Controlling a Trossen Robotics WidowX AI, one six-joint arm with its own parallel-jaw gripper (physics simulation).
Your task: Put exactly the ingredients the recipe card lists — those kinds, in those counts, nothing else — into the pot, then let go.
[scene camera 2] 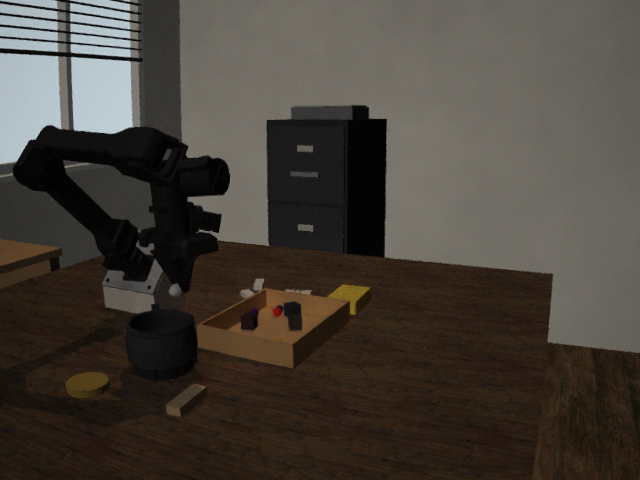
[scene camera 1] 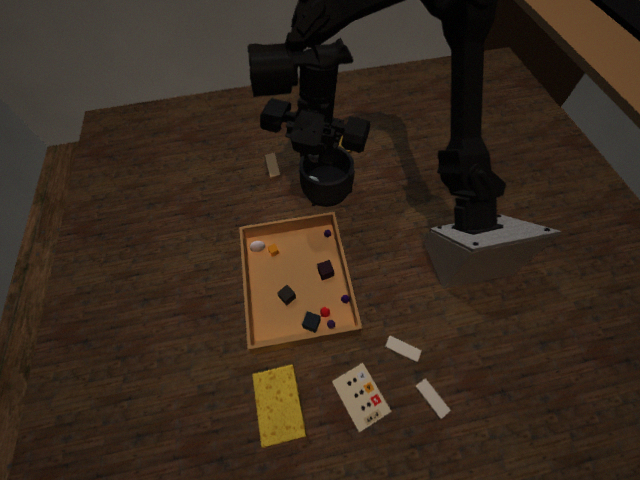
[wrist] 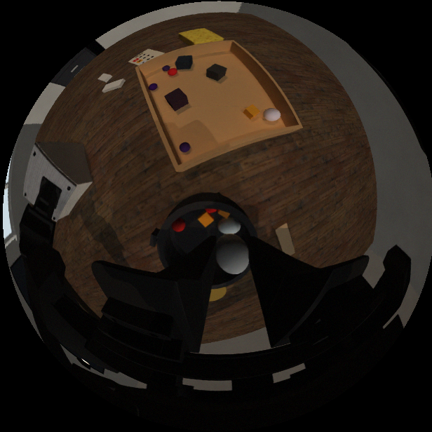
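My gripper is shut on a white egg, held above the dark pot. In the wrist view the pot holds a white egg, two orange cubes and two red balls; fingers hide part of its inside. The recipe card shows two dots each beside white, orange and red pictures. The tray holds a white egg, an orange cube and a red ball.
The tray also holds three dark cubes and three purple balls. A yellow disc and wooden block lie near the pot. A yellow sponge and white blocks lie beyond the tray.
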